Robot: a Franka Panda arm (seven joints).
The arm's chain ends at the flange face. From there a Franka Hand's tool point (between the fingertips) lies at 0.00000 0.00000 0.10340 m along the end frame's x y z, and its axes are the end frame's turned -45 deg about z.
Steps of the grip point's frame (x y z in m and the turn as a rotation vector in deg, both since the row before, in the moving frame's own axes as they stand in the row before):
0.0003, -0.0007, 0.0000, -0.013, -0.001, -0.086
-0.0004, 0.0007, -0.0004, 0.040, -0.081, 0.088
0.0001, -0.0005, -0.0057, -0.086, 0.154, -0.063
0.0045, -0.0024, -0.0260, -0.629, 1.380, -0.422
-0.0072, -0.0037, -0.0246, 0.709, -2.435, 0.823
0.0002, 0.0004, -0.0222, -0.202, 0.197, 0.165
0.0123, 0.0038, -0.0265, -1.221, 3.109, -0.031
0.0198, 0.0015, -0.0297, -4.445, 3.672, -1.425
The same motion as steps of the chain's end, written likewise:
-0.0003, -0.0007, 0.0000, -0.010, 0.008, -0.086
0.0004, 0.0007, -0.0004, -0.029, -0.086, 0.088
-0.0006, -0.0003, -0.0057, 0.048, 0.170, -0.063
-0.0011, -0.0039, -0.0260, 0.531, 1.421, -0.422
-0.0037, 0.0003, -0.0245, -1.220, -2.223, 0.823
-0.0001, 0.0001, -0.0222, -0.004, 0.282, 0.165
0.0059, -0.0036, -0.0263, 1.335, 3.062, -0.031
0.0047, -0.0138, -0.0292, -0.547, 5.740, -1.425

